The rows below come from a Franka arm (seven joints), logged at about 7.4 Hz.
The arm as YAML. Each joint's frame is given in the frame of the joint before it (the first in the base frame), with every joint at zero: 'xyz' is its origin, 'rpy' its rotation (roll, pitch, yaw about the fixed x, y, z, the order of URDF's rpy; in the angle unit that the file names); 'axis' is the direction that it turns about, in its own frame. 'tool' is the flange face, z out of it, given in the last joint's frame.
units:
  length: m
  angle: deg
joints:
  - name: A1
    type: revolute
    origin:
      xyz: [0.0, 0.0, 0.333]
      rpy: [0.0, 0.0, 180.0]
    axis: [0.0, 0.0, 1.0]
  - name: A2
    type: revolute
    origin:
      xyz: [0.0, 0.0, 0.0]
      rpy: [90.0, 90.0, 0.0]
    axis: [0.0, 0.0, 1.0]
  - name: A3
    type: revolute
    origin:
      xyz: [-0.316, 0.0, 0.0]
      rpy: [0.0, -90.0, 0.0]
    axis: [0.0, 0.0, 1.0]
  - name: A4
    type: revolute
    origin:
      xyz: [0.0, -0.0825, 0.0]
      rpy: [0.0, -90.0, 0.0]
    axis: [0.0, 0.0, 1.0]
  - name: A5
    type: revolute
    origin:
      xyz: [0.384, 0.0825, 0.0]
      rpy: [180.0, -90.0, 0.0]
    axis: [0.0, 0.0, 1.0]
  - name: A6
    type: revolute
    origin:
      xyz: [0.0, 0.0, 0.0]
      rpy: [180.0, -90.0, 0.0]
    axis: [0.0, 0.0, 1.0]
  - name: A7
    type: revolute
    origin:
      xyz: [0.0, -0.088, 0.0]
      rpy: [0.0, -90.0, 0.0]
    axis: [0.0, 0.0, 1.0]
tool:
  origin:
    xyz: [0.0, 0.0, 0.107]
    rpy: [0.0, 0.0, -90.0]
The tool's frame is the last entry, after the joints.
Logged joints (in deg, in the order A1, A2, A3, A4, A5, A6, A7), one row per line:
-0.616 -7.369 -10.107 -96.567 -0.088 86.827 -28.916
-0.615 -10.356 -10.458 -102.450 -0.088 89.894 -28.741
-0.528 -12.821 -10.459 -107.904 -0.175 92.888 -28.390
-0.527 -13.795 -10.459 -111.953 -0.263 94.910 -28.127
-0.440 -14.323 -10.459 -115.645 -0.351 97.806 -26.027
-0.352 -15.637 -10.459 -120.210 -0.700 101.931 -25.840
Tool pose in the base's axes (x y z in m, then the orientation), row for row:
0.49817 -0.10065 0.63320 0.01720 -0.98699 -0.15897 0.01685
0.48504 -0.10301 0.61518 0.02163 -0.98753 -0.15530 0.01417
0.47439 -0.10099 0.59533 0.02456 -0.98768 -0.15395 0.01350
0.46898 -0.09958 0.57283 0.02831 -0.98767 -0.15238 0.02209
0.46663 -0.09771 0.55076 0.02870 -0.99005 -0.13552 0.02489
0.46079 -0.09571 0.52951 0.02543 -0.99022 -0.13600 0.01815
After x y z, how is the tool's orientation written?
As a quaternion, w x y z.
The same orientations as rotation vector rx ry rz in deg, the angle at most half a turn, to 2 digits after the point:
-175.74 -28.31 3.00
-175.35 -27.58 2.52
-175.06 -27.29 2.39
-174.65 -26.94 3.91
-175.02 -23.96 4.40
-175.41 -24.09 3.22

